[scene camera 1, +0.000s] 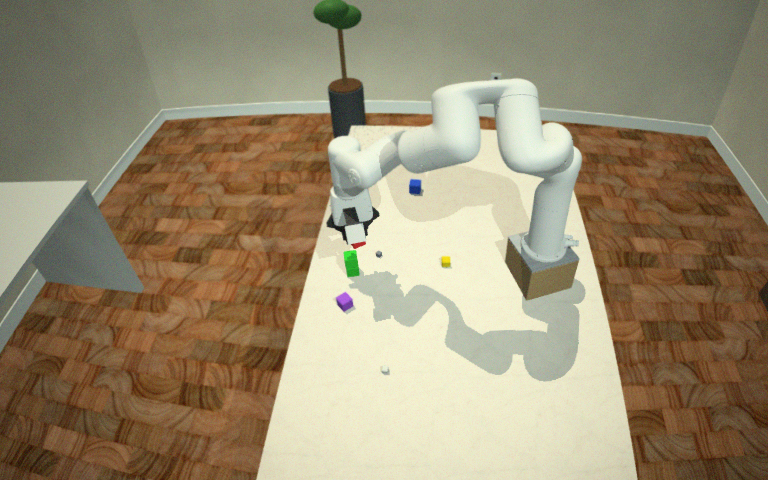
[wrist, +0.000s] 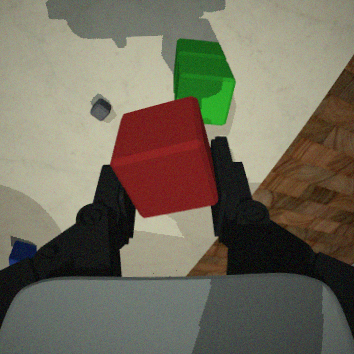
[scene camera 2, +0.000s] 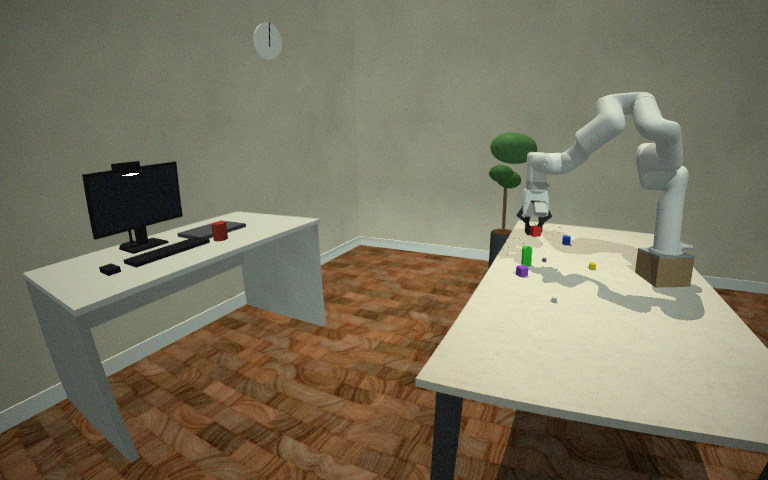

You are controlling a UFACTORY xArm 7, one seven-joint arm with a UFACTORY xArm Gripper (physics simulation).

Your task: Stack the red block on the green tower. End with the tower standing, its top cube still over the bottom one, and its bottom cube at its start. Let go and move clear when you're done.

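Places are measured from the arm's base along level axes (x right, y ahead, z up), in metres.
Pixels of known places: gripper, fingertip midpoint: (wrist: 172,158) (scene camera 2: 533,234); arm's base, origin of the base link: (scene camera 1: 543,247) (scene camera 2: 665,251).
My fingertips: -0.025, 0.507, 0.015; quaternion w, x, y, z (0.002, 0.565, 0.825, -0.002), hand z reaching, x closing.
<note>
Ahead of a thing's pixels: the offset from my fingertips to its top centre, as dx, dy, dz.
My gripper (scene camera 1: 356,243) (scene camera 2: 532,231) (wrist: 172,158) is shut on the red block {-0.014, -0.007, +0.035} (scene camera 1: 359,245) (scene camera 2: 536,230) (wrist: 170,182) and holds it above the table. The block looks slightly turned between the fingers in the wrist view. The green tower {-0.013, +0.017, -0.048} (scene camera 1: 351,263) (scene camera 2: 526,255) (wrist: 204,75) stands upright, two cubes high, near the table's left edge in scene camera 1. The red block is on the tower's far side there, apart from it and higher than its top in scene camera 2. In the wrist view it hides a small part of the tower.
A small grey cube {+0.055, -0.049, -0.104} (scene camera 1: 378,254) (scene camera 2: 544,259) (wrist: 101,109) lies beside the tower. A purple cube {-0.133, +0.017, -0.085} (scene camera 1: 344,301) (scene camera 2: 521,271) lies in front of it. A yellow cube {+0.036, -0.243, -0.095} (scene camera 1: 446,261), a blue cube {+0.357, -0.132, -0.082} (scene camera 1: 415,186) and a small white cube {-0.321, -0.113, -0.103} (scene camera 1: 385,369) lie farther off.
</note>
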